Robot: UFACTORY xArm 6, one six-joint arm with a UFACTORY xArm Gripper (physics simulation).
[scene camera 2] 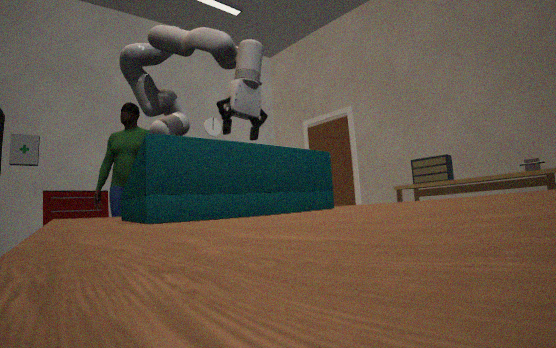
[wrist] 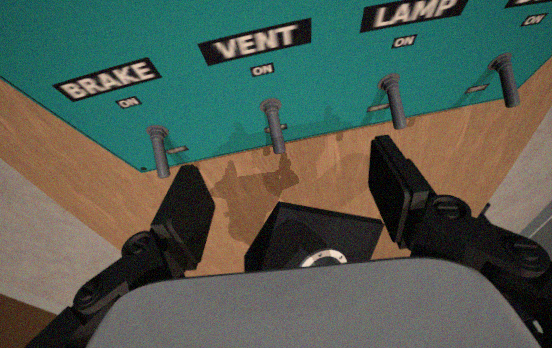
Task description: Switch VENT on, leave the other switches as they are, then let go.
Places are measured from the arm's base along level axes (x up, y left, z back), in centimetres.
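Pixels of known places: gripper, fingertip midpoint: [scene camera 2: 240,137] [wrist: 285,173].
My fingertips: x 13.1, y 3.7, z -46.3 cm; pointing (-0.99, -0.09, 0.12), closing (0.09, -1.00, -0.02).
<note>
For each thing: its top centre in the pictures, then the offset to it from my fingertips. "*": a spot on its surface instead. Level surfaces: height alone.
- VENT lever at its top centre: [wrist: 277,142] dx -9.0, dy +0.1, dz +4.8 cm
- label at a spot on its surface: [wrist: 262,69] * dx -11.3, dy +0.2, dz -1.1 cm
- BRAKE lever at its top centre: [wrist: 155,168] dx -9.0, dy +12.1, dz +4.9 cm
- LAMP lever at its top centre: [wrist: 405,116] dx -9.0, dy -11.9, dz +4.7 cm
- fourth lever at its top centre: [wrist: 523,93] dx -9.0, dy -23.9, dz +4.5 cm
- wooden table at its surface level: dx -21.7 cm
A teal switch box [scene camera 2: 230,175] [wrist: 200,95] stands on the table. In the wrist view, the VENT lever [wrist: 275,130] is a grey stick pointing away from its ON label [wrist: 262,69], toward the box's lower edge in the picture. The BRAKE lever [wrist: 160,154], the LAMP lever [wrist: 395,105] and a fourth lever [wrist: 508,85] also point away from their ON labels. My gripper [scene camera 2: 240,134] [wrist: 285,173] is open and empty, above the box. In the wrist view, the VENT lever appears between its fingertips, beyond them. The levers are hidden in the scene view.
The wooden table [scene camera 2: 300,280] carries the box. A black block with a white ring [wrist: 325,222] shows low in the wrist view. A person in green [scene camera 2: 127,155] and a red cabinet [scene camera 2: 75,205] are behind at left; a side bench [scene camera 2: 480,181] is at right.
</note>
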